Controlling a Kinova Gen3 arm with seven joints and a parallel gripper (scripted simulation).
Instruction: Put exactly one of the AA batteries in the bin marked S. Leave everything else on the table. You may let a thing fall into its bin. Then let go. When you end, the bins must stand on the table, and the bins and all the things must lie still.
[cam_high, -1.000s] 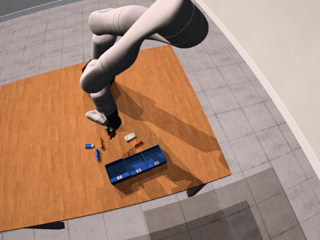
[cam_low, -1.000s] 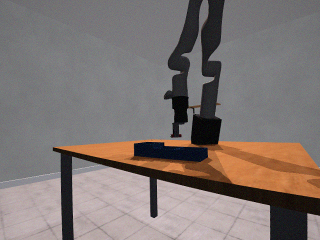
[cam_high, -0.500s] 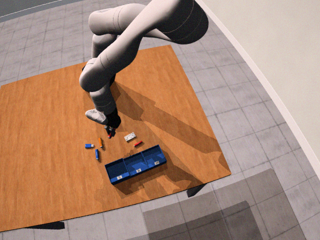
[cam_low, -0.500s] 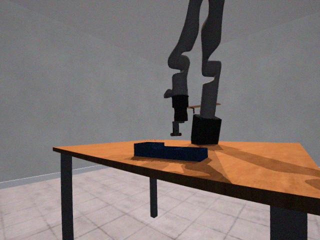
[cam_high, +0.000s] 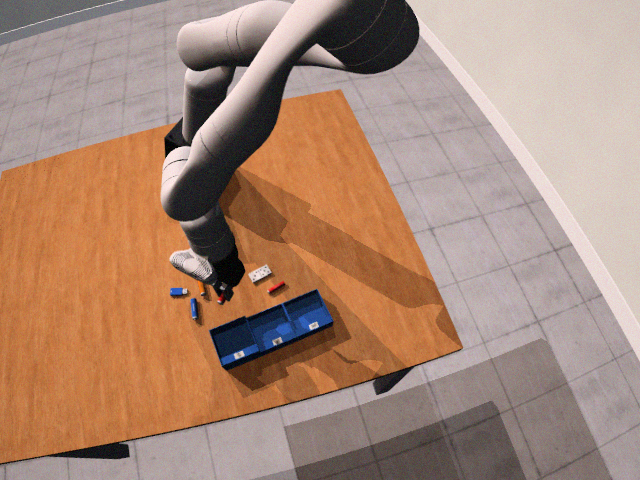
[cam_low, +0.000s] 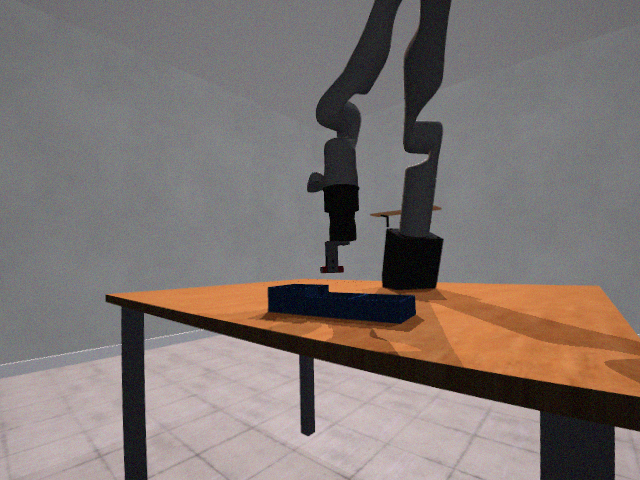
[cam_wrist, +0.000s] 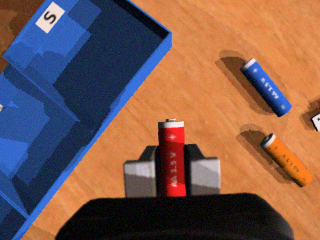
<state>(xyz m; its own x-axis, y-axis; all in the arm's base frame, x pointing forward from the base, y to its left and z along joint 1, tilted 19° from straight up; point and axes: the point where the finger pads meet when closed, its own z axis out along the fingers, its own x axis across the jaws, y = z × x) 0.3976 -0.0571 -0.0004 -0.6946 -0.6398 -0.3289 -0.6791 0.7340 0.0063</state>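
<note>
Right now the blue three-compartment bin is 9 cm ahead of my hand, 7 cm to the left of it and 6 cm below it. From my hand the other things lie so: red AA battery (1 cm below); then orange AA battery (7 cm behind, 5 cm to the right, 8 cm below); then blue battery (2 cm behind, 8 cm to the right, 8 cm below).
</note>
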